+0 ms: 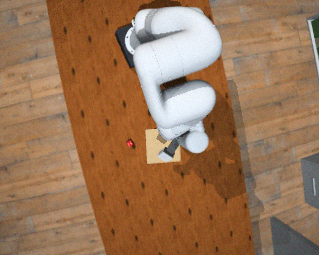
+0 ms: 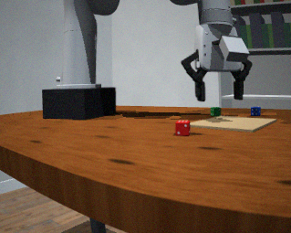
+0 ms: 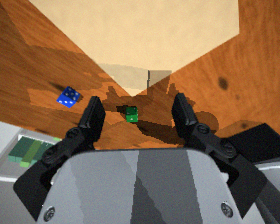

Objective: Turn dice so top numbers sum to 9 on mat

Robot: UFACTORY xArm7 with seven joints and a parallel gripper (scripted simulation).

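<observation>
My gripper is now 3 cm past the green die, 5 cm to the right of it and 4 cm above it. The rest, counted from my hand: red die 1 cm behind, 19 cm to the right, 4 cm below; then blue die 7 cm ahead, 7 cm to the left, 4 cm below; then tan mat 4 cm ahead, 6 cm to the right, 5 cm below.
</observation>
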